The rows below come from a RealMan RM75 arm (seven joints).
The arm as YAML. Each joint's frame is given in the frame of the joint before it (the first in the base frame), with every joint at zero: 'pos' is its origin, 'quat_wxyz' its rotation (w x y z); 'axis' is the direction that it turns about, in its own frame. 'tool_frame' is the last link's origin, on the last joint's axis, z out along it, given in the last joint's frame.
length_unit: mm
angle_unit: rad
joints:
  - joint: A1
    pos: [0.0, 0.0, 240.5]
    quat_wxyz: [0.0, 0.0, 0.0, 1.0]
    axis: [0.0, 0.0, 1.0]
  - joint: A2
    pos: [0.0, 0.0, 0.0]
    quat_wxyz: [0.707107, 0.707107, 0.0, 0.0]
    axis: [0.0, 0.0, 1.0]
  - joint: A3
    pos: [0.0, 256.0, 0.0]
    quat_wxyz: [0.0, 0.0, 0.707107, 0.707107]
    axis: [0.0, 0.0, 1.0]
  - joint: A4
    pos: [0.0, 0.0, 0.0]
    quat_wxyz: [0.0, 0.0, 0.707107, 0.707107]
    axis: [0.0, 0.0, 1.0]
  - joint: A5
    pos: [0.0, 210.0, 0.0]
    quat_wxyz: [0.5, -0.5, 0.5, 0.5]
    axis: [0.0, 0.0, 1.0]
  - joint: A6
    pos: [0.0, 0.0, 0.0]
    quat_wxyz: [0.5, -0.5, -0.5, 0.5]
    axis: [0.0, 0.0, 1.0]
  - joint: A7
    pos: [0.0, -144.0, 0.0]
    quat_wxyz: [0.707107, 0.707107, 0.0, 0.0]
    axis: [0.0, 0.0, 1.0]
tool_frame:
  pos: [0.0, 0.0, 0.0]
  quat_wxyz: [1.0, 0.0, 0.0, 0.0]
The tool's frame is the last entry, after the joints.
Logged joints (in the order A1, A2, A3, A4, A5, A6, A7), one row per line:
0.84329 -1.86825 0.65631 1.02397 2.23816 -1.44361 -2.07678
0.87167 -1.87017 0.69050 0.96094 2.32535 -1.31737 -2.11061
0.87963 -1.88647 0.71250 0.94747 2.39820 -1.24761 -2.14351
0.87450 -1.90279 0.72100 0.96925 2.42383 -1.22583 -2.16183
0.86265 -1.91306 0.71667 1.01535 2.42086 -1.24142 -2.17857
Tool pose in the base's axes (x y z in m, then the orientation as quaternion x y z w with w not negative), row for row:
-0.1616 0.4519 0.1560 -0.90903 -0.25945 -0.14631 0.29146
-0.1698 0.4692 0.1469 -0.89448 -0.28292 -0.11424 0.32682
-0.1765 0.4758 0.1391 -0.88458 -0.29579 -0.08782 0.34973
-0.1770 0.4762 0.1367 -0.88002 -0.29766 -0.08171 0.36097
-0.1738 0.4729 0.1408 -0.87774 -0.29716 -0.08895 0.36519
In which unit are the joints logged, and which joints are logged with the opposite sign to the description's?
The joints are logged in radians. Opposite sign: A1, A6.
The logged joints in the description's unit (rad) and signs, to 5 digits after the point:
-0.84329 -1.86825 0.65631 1.02397 2.23816 1.44361 -2.07678
-0.87167 -1.87017 0.69050 0.96094 2.32535 1.31737 -2.11061
-0.87963 -1.88647 0.71250 0.94747 2.39820 1.24761 -2.14351
-0.87450 -1.90279 0.72100 0.96925 2.42383 1.22583 -2.16183
-0.86265 -1.91306 0.71667 1.01535 2.42086 1.24142 -2.17857

